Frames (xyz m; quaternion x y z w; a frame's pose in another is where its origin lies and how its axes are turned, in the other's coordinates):
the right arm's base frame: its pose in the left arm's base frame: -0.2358 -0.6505 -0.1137 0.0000 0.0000 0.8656 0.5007
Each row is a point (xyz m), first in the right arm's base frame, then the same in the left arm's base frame.
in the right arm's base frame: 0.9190 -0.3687 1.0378
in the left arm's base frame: -0.3744 0.3300 0.9241
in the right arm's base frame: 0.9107 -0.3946 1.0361
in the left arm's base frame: -0.3478 0.3357 0.9224
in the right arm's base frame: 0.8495 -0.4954 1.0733
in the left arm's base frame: -0.2299 0.3329 0.9596
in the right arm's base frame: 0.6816 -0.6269 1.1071
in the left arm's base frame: -0.0322 0.2529 0.9934
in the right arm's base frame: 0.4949 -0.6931 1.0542
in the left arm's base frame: 0.1183 0.1241 0.9405
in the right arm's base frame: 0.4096 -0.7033 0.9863
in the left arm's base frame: 0.1696 0.0552 0.8726
